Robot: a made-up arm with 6 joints. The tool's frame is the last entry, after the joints.
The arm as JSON. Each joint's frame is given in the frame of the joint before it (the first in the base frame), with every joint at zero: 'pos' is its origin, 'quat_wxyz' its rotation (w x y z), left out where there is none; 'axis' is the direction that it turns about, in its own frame. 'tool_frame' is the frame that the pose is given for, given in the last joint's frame.
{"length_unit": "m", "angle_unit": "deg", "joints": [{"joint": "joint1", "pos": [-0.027, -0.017, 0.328], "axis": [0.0, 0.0, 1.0]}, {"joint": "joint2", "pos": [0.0, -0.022, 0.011], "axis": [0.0, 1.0, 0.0]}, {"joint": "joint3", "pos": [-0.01, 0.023, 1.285], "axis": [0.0, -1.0, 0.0]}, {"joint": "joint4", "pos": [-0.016, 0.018, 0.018], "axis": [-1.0, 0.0, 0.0]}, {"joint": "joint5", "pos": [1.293, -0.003, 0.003], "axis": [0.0, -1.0, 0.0]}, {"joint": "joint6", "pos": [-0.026, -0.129, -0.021], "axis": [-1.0, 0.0, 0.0]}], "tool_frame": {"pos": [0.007, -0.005, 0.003], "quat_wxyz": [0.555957, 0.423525, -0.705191, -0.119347]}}
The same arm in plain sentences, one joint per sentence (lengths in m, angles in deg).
The arm has six revolute joints in a row. What follows holds with every joint at zero, and every direction is one of the base frame's.
Joint 1 sits 0.027 m along -x and 0.017 m along -y and 0.328 m along +z from the base frame's origin and rotates about +z.
Joint 2 sits 0.022 m along -y and 0.011 m along +z from joint 1 and rotates about +y.
Joint 3 sits 0.01 m along -x and 0.023 m along +y and 1.285 m along +z from joint 2 and rotates about -y.
Joint 4 sits 0.016 m along -x and 0.018 m along +y and 0.018 m along +z from joint 3 and rotates about -x.
Joint 5 sits 1.293 m along +x and 0.003 m along -y and 0.003 m along +z from joint 4 and rotates about -y.
Joint 6 sits 0.026 m along -x and 0.129 m along -y and 0.021 m along -z from joint 5 and rotates about -x.
The tool frame, which is the frame that the pose is given for, sits 0.007 m along +x and 0.005 m along -y and 0.003 m along +z from joint 6; its axes are the base frame's turned by roll 118.93, pitch -43.08 and yaw -91.81 deg (as in URDF: about the fixed x, then y, then z).

